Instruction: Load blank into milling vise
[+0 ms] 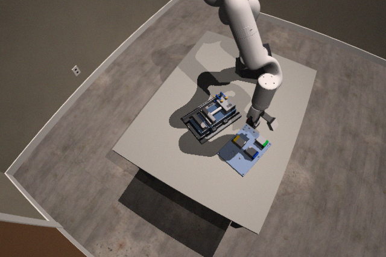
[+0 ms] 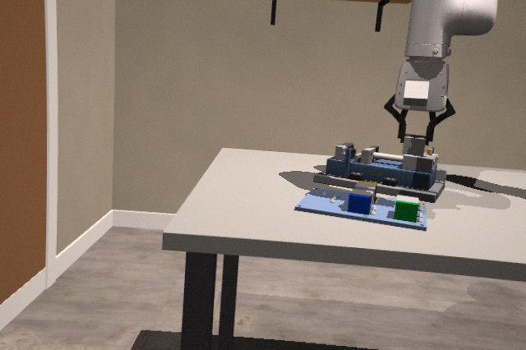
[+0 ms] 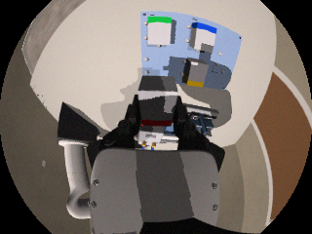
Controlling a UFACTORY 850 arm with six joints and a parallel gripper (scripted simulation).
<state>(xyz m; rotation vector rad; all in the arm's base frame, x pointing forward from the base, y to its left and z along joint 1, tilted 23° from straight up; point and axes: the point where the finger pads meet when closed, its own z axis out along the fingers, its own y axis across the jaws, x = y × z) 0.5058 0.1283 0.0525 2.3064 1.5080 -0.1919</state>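
My gripper is now 28 cm to the left of the fixed jaw, 9 cm above it and 6 cm short of it. From my hand the other things lie so: green-ended blank: 14 cm below, 8 cm to the left, 4 cm ahead; then red-ended blank: 2 cm below; then yellow-ended blank: 14 cm below, 8 cm ahead, 4 cm to the right.
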